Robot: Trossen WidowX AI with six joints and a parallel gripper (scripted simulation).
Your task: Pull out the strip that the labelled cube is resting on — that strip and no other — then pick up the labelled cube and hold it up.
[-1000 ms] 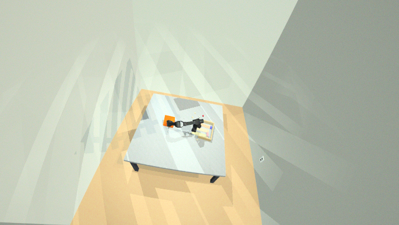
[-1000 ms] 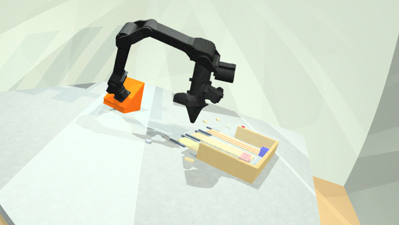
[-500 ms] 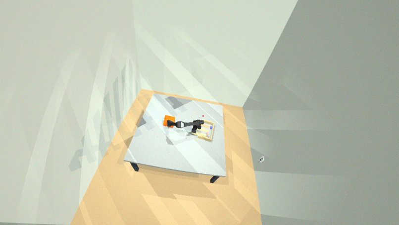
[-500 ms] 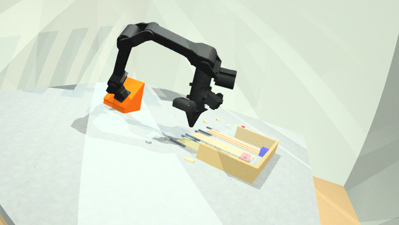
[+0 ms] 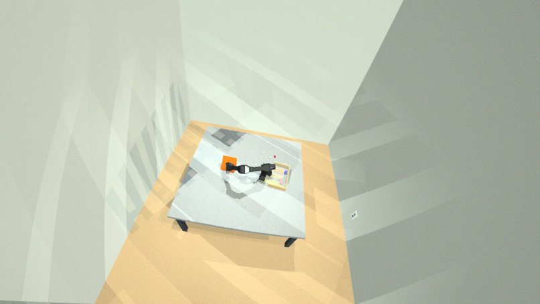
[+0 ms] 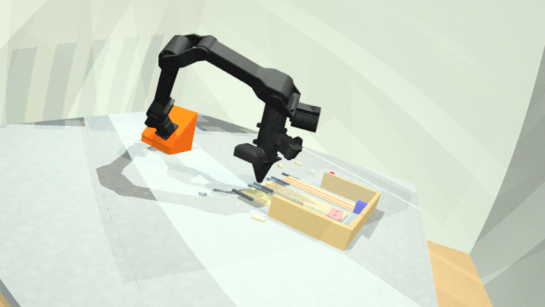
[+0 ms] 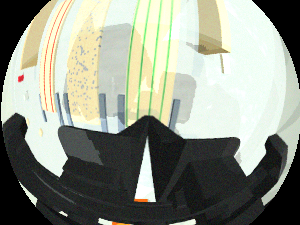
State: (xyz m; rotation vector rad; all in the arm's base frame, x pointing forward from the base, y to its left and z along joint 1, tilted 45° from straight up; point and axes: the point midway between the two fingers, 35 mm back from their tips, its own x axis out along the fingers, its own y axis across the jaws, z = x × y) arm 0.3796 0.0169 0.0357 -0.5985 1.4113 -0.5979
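Right now the strip is 10 cm ahead of my gripper tip and 3 cm below it. The rest, counted from my gripper tip: grey disc: 7 cm behind, 12 cm to the right, 3 cm below; then tan block: 7 cm ahead, 10 cm to the right, 3 cm below.
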